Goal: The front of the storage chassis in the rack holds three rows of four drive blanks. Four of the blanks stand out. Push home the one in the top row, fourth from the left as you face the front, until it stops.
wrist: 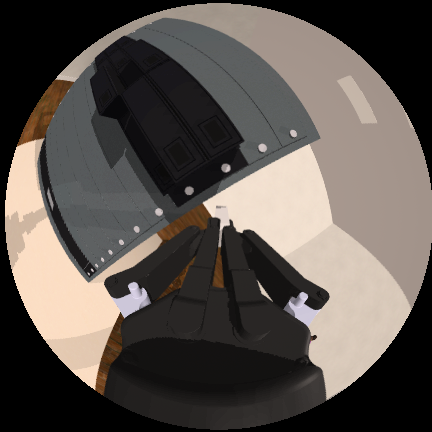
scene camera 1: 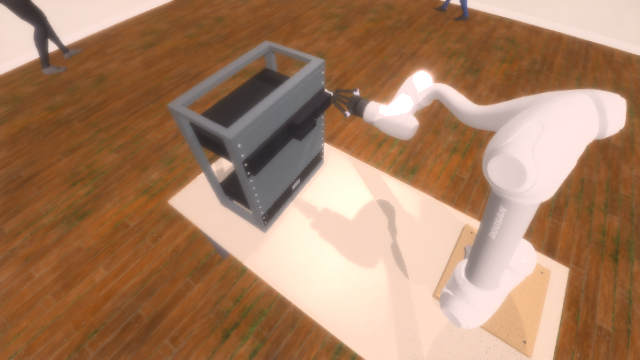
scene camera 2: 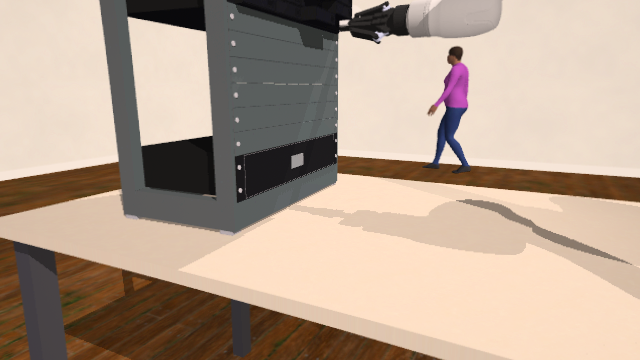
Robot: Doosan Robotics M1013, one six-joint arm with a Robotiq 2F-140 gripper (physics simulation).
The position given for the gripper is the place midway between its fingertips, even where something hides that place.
In view: the gripper (scene camera 2: 329, 27) and a grey rack (scene camera 2: 272, 145).
The grey rack also shows in the wrist view (wrist: 164, 121) and in scene camera 1 (scene camera 1: 271, 128). The gripper also shows in the wrist view (wrist: 220, 214).
